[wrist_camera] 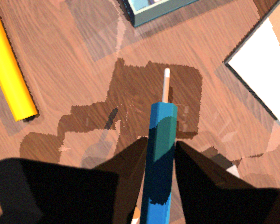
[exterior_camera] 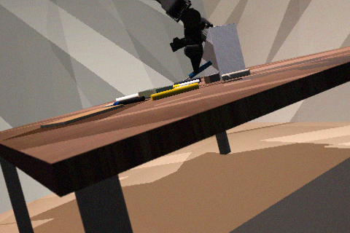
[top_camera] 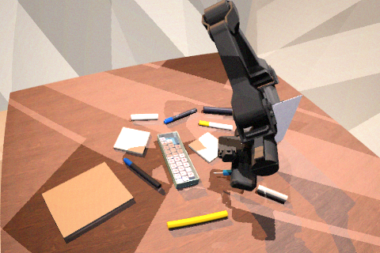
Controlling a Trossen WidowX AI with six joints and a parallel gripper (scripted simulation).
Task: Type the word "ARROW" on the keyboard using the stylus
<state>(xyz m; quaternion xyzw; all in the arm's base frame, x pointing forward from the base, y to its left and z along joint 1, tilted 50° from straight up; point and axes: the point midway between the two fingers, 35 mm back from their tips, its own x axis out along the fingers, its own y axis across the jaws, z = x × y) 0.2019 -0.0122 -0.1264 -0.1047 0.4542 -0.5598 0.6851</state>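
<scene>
My gripper tip is 8 cm past the small cube, 4 cm above it and 1 cm to the left of it. From my gripper tip the other things lie so: blue stylus: 1 cm to the right, 1 cm ahead; then yellow marker: 15 cm ahead, 6 cm to the left, 4 cm below; then white block: 28 cm to the right, 18 cm ahead, 5 cm below.
</scene>
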